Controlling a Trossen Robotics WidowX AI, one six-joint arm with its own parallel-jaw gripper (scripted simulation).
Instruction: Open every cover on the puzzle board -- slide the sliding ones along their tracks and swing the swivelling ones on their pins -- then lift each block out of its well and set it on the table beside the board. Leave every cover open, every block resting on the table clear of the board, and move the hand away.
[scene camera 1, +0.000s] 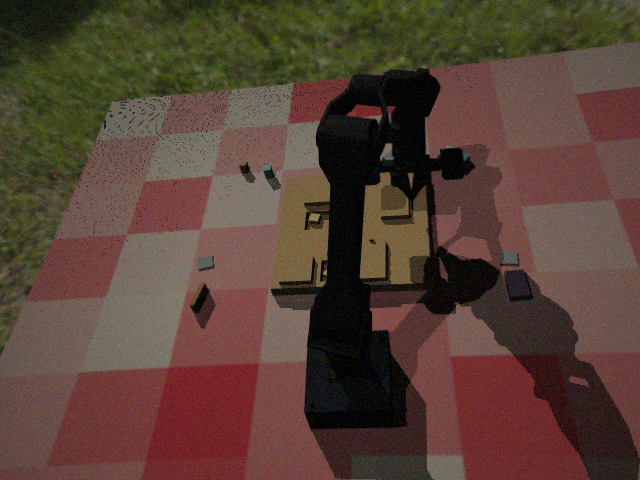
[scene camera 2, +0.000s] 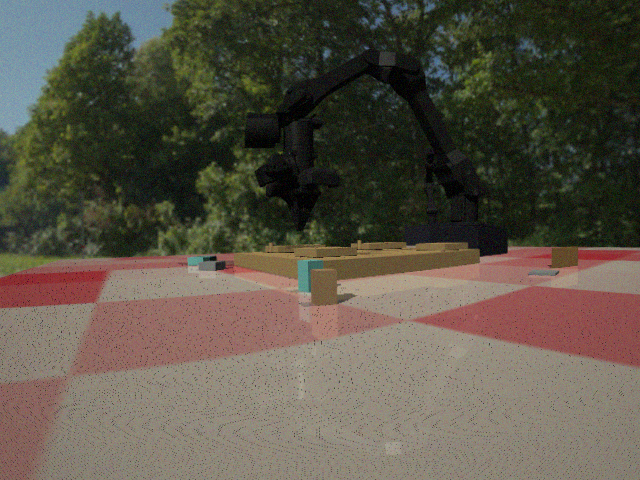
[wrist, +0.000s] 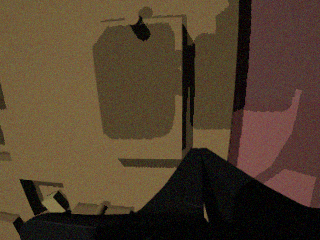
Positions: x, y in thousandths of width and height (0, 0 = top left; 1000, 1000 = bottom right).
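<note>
My gripper (scene camera 2: 468, 480), (scene camera 1: 643, 414), (wrist: 617, 648) is shut and holds nothing.
</note>
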